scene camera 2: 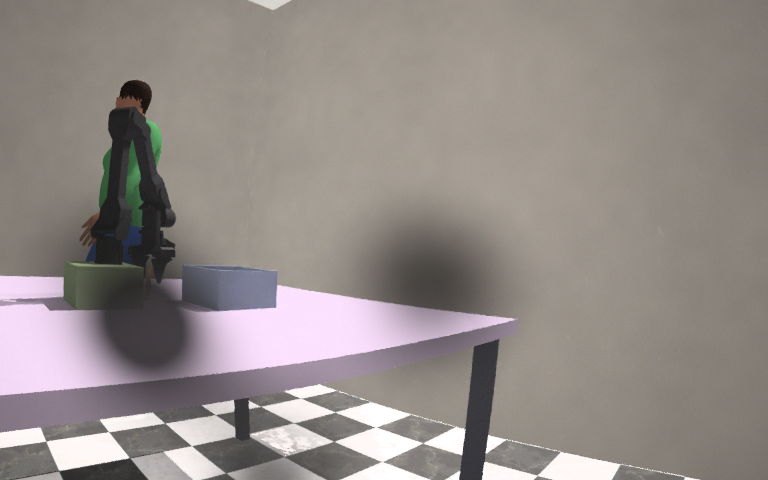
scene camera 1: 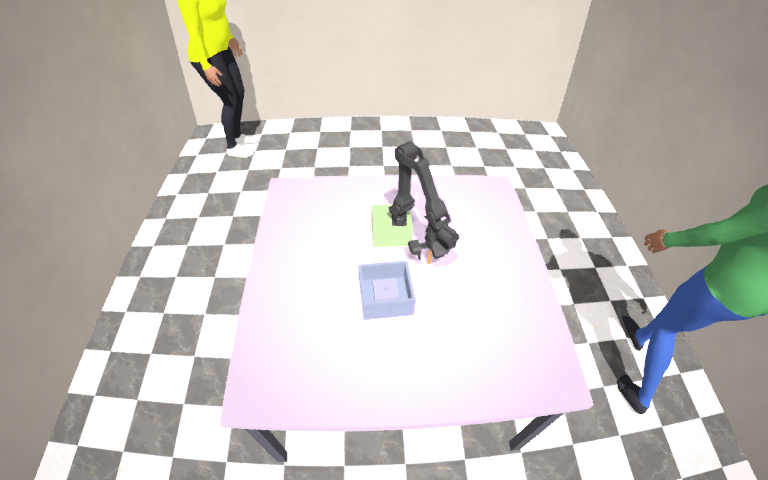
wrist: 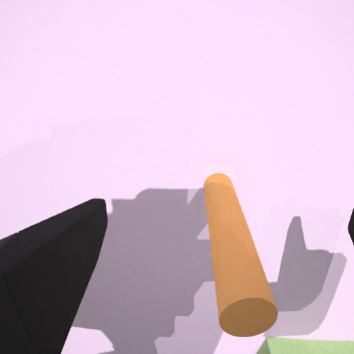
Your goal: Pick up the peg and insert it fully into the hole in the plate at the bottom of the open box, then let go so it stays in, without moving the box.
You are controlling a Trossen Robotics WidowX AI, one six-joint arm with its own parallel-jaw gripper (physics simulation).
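Places are measured from the arm's base along level axes (x ahead, y left, z up), in millimetres.
Where they show: gripper, fingertip midpoint: (scene camera 2: 150,281) (scene camera 1: 429,258); arm's base at its link origin: (scene camera 2: 108,263) (scene camera 1: 399,220).
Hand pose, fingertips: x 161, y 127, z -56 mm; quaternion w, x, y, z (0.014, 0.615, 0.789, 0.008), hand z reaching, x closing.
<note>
Each offset is from my fingertips to the centre of the thing. Level surfaces: height alone.
The orange peg @[dx -6, dy -1, dz -1 mm] (scene camera 1: 429,258) (scene camera 2: 148,286) (wrist: 238,250) stands upright on the table, with its top end toward the wrist camera. My gripper (scene camera 1: 428,254) (scene camera 2: 151,272) (wrist: 233,215) is open and points down at the peg. In the wrist view the peg shows between the two fingers, with a gap on each side. The blue-grey open box @[dx +171, dy -182, dz +8 mm] (scene camera 1: 388,309) (scene camera 2: 247,289) stands apart from the peg, at lower left in scene camera 1. The pale plate @[dx +171, dy -182, dz -6 mm] (scene camera 1: 378,294) with its small hole shows at the box's bottom. The box's inside is hidden in scene camera 2.
A green block (scene camera 1: 385,233) (scene camera 2: 82,283) (wrist: 310,346) stands under the arm's base, close to the peg. The pink table @[dz -41 mm] (scene camera 1: 317,350) (scene camera 2: 317,333) carries everything. People stand beyond the table. Dark blurred spots cover parts of scene camera 2.
</note>
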